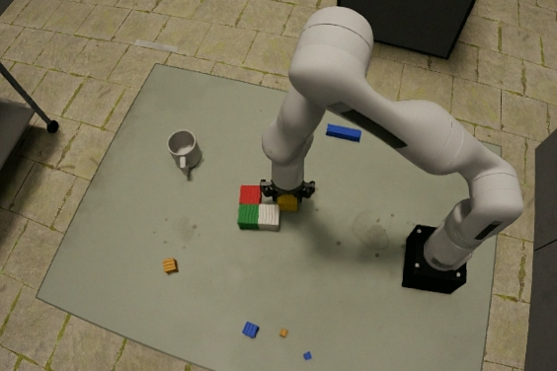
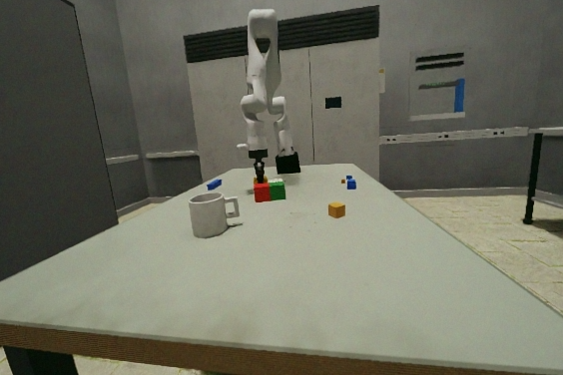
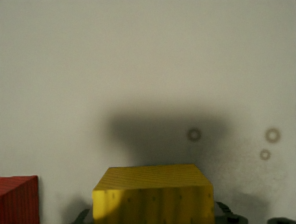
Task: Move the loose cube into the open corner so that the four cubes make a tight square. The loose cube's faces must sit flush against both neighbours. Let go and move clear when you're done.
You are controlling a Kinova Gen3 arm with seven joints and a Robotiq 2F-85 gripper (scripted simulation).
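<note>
The yellow cube lies right at my hand. Also, from my hand: green cube 9 cm to the left, 7 cm ahead; white cube 7 cm to the left, 2 cm ahead; red cube 9 cm ahead, 4 cm to the left.
</note>
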